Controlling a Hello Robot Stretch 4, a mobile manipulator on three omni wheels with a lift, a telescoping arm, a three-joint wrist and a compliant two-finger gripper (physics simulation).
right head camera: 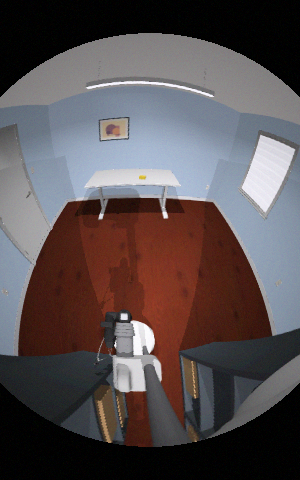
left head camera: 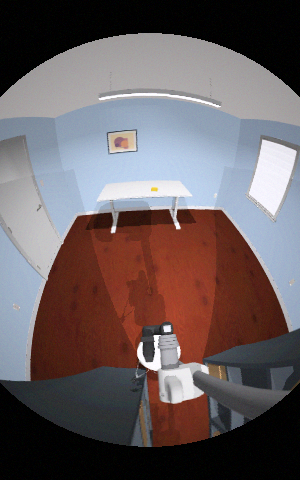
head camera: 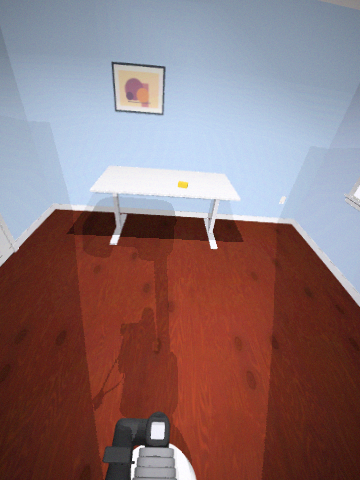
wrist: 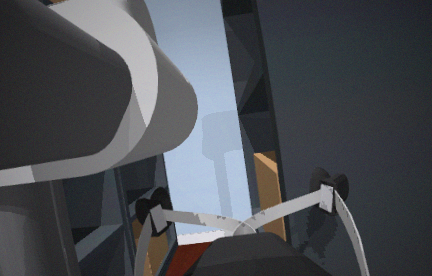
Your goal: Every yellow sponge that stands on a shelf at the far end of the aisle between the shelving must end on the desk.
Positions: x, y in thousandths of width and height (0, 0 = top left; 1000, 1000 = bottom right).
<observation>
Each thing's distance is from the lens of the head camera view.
white desk (head camera: 324, 374): 2.33 m
framed picture (head camera: 385, 184): 2.62 m
The marked spots on the white desk and the framed picture are 1.00 m apart.
</observation>
